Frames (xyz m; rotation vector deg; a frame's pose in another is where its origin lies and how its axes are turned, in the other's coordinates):
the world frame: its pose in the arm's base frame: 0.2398 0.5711 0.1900 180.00 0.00 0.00
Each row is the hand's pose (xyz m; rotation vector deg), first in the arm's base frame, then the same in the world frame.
Working: the arm's base frame: its pose in the world frame: -0.2398 0.5711 0.1900 180.00 0.00 0.00

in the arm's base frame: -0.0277 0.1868 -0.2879 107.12 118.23 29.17
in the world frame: -0.2675 0.3843 0.4779 -20.13 23.11 -93.65
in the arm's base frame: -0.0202 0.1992 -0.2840 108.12 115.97 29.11
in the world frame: -0.2600 0.3719 0.4740 -21.16 23.08 -91.96
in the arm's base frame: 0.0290 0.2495 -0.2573 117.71 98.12 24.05
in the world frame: -0.2108 0.3216 0.4473 -27.07 19.02 -77.61
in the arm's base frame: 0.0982 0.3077 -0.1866 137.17 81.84 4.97
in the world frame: -0.1416 0.2634 0.3766 -21.20 3.70 -60.96
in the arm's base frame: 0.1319 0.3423 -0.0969 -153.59 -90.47 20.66
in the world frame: -0.1079 0.2288 0.2869 0.58 -13.87 -60.72
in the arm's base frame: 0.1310 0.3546 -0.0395 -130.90 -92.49 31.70
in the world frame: -0.1088 0.2165 0.2295 17.81 -23.66 -69.03
